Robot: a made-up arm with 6 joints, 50 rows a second.
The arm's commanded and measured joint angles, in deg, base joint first. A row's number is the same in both.
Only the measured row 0 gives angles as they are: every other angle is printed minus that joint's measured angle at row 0.
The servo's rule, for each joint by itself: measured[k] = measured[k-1] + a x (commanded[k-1-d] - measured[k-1]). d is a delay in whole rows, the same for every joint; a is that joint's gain. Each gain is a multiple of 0.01, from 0.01 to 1. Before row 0 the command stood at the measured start. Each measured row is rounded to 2 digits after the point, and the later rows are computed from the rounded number. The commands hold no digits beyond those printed.
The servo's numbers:
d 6
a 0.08 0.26 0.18 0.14 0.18 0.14
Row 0, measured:
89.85, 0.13, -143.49, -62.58, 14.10, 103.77
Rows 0 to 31, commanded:
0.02, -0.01, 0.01, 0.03, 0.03, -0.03
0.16, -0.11, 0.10, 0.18, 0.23, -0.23
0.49, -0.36, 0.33, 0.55, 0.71, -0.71
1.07, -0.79, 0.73, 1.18, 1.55, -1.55
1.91, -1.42, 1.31, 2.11, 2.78, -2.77
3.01, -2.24, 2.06, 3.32, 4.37, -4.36
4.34, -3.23, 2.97, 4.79, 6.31, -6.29
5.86, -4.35, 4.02, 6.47, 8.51, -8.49
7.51, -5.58, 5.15, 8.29, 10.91, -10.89
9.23, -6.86, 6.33, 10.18, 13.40, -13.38
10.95, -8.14, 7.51, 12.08, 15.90, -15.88
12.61, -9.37, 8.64, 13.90, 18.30, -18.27
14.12, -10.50, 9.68, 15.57, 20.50, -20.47
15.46, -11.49, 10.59, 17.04, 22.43, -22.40
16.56, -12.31, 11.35, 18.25, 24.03, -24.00
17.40, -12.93, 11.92, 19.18, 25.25, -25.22
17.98, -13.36, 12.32, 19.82, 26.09, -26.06
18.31, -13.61, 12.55, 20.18, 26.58, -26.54
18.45, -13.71, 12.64, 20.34, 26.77, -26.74
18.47, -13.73, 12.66, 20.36, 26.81, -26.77
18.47, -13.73, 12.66, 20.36, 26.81, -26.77
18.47, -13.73, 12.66, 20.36, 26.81, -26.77
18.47, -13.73, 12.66, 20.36, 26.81, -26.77
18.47, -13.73, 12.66, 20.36, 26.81, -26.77
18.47, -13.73, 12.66, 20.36, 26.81, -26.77
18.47, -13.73, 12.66, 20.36, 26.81, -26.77
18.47, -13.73, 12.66, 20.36, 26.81, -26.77
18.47, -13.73, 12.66, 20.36, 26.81, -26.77
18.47, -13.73, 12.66, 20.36, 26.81, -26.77
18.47, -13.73, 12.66, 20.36, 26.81, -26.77
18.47, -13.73, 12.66, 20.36, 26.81, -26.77
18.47, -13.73, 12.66, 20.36, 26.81, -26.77
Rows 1 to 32, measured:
0.00, 0.00, 0.00, 0.00, 0.00, 0.00
0.00, 0.00, 0.00, 0.00, 0.00, 0.00
0.00, 0.00, 0.00, 0.00, 0.00, 0.00
0.00, 0.00, 0.00, 0.00, 0.00, 0.00
0.00, 0.00, 0.00, 0.00, 0.00, 0.00
0.00, 0.00, 0.00, 0.00, 0.00, 0.00
0.00, 0.00, 0.00, 0.00, 0.01, 0.00
0.01, -0.03, 0.02, 0.03, 0.05, -0.03
0.05, -0.12, 0.08, 0.10, 0.17, -0.13
0.13, -0.29, 0.20, 0.25, 0.42, -0.33
0.27, -0.58, 0.40, 0.51, 0.84, -0.67
0.49, -1.01, 0.70, 0.90, 1.48, -1.19
0.80, -1.59, 1.11, 1.44, 2.35, -1.90
1.20, -2.31, 1.63, 2.14, 3.46, -2.82
1.70, -3.16, 2.26, 3.00, 4.80, -3.95
2.30, -4.12, 2.99, 4.01, 6.35, -5.27
2.99, -5.17, 3.80, 5.14, 8.07, -6.76
3.76, -6.26, 4.67, 6.37, 9.91, -8.37
4.59, -7.36, 5.57, 7.66, 11.82, -10.06
5.46, -8.43, 6.47, 8.97, 13.73, -11.79
6.35, -9.44, 7.35, 10.27, 15.58, -13.50
7.23, -10.35, 8.17, 11.52, 17.32, -15.14
8.09, -11.13, 8.92, 12.68, 18.90, -16.67
8.91, -11.77, 9.57, 13.73, 20.28, -18.05
9.67, -12.27, 10.12, 14.66, 21.45, -19.27
10.37, -12.65, 10.58, 15.46, 22.41, -20.32
11.02, -12.93, 10.95, 16.15, 23.20, -21.22
11.62, -13.14, 11.26, 16.74, 23.85, -22.00
12.17, -13.29, 11.51, 17.25, 24.38, -22.67
12.67, -13.40, 11.72, 17.69, 24.82, -23.24
13.13, -13.49, 11.89, 18.06, 25.18, -23.73
13.56, -13.55, 12.03, 18.38, 25.47, -24.16

